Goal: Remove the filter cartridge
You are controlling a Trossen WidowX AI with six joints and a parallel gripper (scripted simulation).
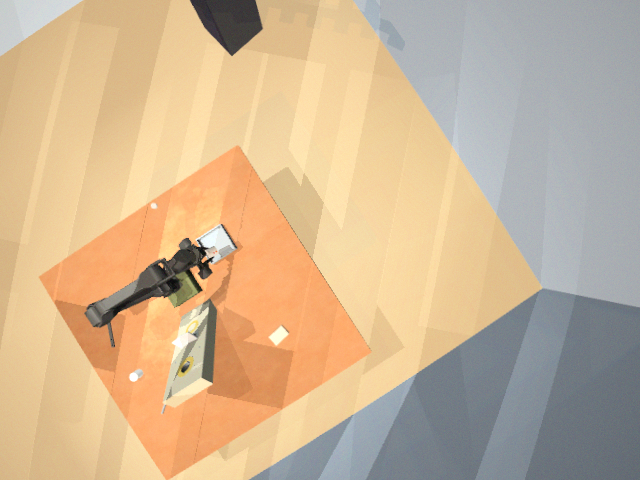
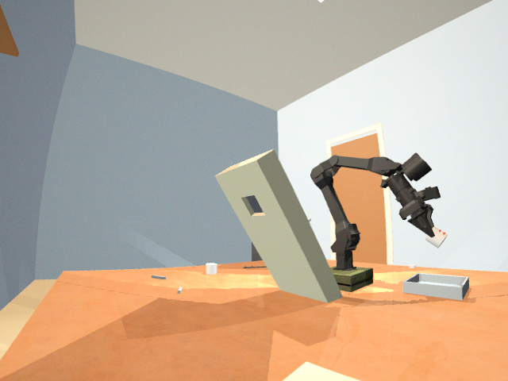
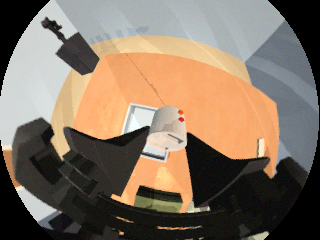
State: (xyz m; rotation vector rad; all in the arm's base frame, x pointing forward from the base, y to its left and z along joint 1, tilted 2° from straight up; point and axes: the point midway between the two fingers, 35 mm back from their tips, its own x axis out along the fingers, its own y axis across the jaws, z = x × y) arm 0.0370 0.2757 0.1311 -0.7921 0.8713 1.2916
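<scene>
The grey tray lies 150 mm below my gripper tip and 50 mm behind it. Round my gripper tip: white flat piece 510 mm ahead, 150 mm below, 90 mm to the right; then round filter cartridge right at my gripper tip; then dark rod 800 mm to the right, 390 mm ahead, 150 mm below.
</scene>
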